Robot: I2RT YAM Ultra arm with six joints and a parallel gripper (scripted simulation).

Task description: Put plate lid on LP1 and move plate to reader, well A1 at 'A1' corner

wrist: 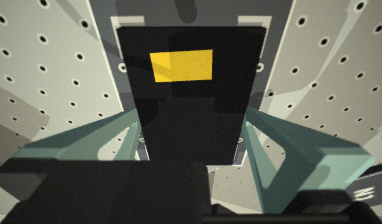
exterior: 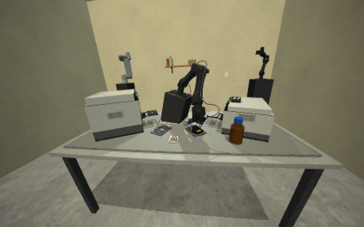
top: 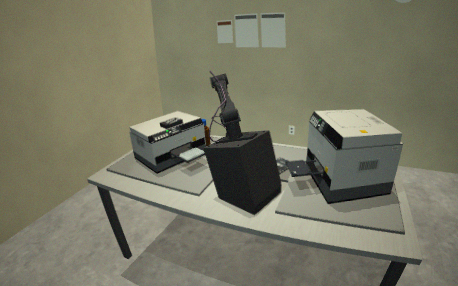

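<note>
My gripper is now right at the dark lid. Also, from my hand: brown capped bottle: 30 cm to the left, 12 cm ahead, 9 cm above; LP1 tag: 9 cm behind, 6 cm to the right, 2 cm below; pale well plate: 20 cm behind, 16 cm to the left, 7 cm above.
</note>
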